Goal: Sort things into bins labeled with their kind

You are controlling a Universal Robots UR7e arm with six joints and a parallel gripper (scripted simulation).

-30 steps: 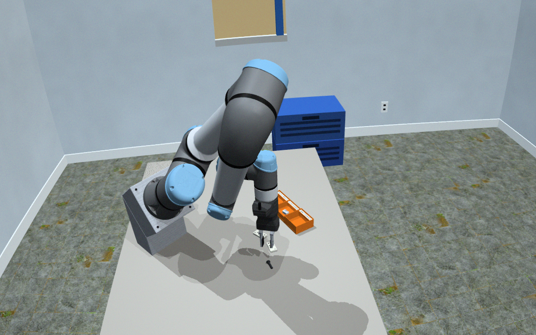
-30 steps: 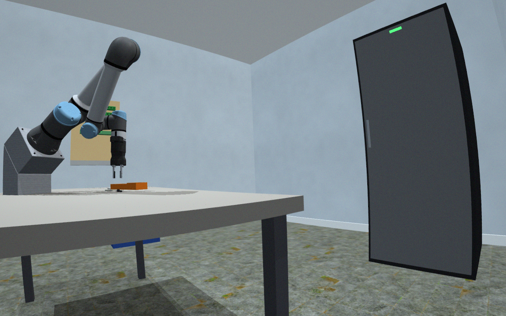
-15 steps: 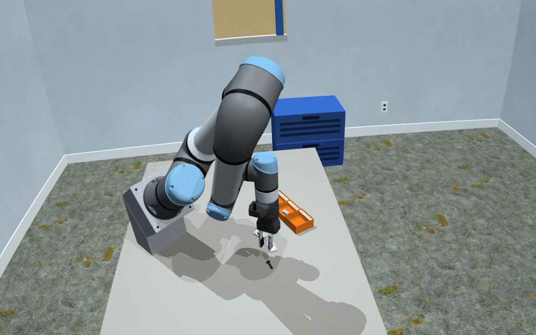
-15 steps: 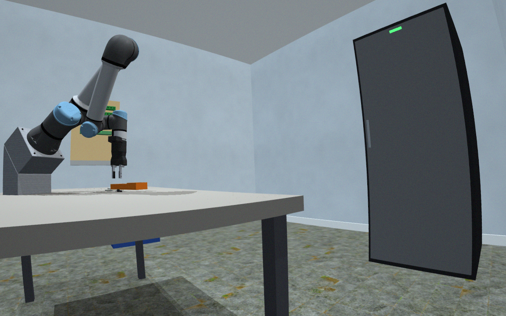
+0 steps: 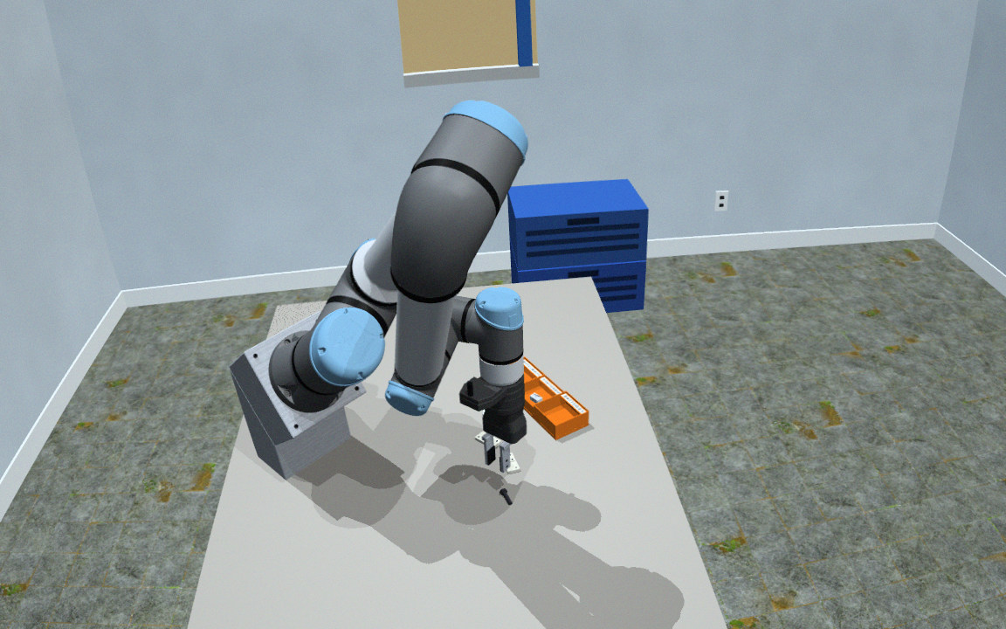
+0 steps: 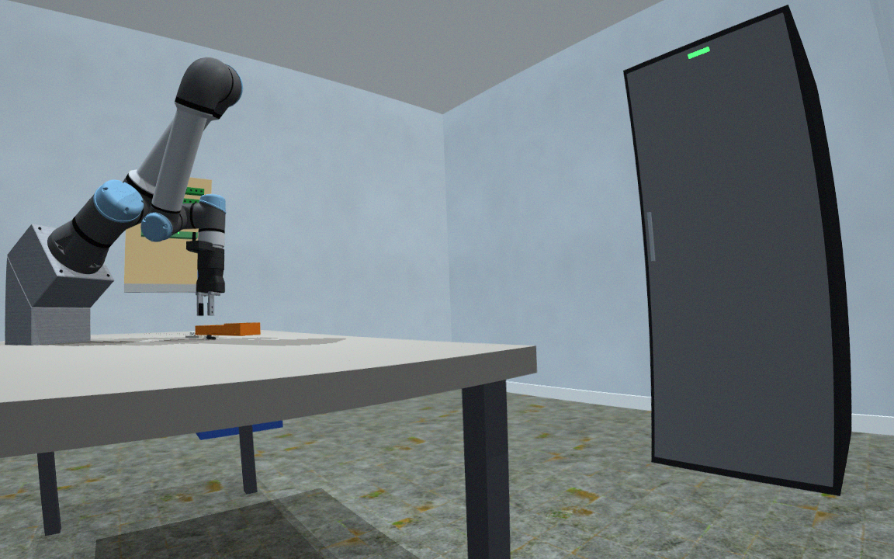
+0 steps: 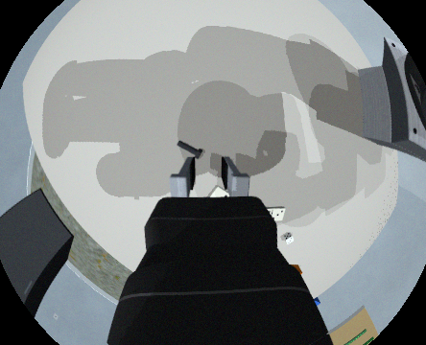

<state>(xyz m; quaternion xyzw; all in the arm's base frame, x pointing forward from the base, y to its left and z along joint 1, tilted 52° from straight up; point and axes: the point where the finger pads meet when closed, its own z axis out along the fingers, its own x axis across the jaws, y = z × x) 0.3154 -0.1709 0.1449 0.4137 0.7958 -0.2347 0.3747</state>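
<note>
The black bolt is 80 mm below my hand and 20 mm to the right of it. From my hand the other things lie so: white die 210 mm to the left, 80 mm below, 80 mm ahead; then black nut 280 mm to the left, 190 mm ahead, 70 mm below; then grey piece 200 mm to the left, 190 mm ahead, 70 mm below.
</note>
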